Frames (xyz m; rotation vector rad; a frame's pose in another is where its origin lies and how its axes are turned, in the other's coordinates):
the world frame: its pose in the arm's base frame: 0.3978 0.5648 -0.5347 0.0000 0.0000 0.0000
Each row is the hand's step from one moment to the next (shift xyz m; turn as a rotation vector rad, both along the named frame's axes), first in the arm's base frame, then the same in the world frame.
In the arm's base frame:
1: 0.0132 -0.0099 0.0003 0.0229 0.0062 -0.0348
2: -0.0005 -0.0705 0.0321 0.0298 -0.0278 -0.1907
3: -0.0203 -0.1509 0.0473 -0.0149 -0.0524 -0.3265
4: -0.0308 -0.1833 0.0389 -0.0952 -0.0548 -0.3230
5: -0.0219 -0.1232 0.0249 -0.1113 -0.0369 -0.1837
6: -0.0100 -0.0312 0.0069 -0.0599 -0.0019 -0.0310
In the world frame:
1: 0.0132 -0.0099 0.0003 0.0229 0.0062 -0.0348
2: -0.0005 -0.0705 0.0321 0.0298 -0.0278 -0.1907
3: -0.0203 -0.1509 0.0473 -0.0149 -0.0524 -0.3265
4: -0.0308 -0.1833 0.0389 -0.0952 -0.0548 -0.3230
5: -0.0219 -0.1232 0.0249 -0.1113 -0.0369 -0.1837
6: -0.0100 -0.0312 0.0069 -0.0599 -0.0019 -0.0310

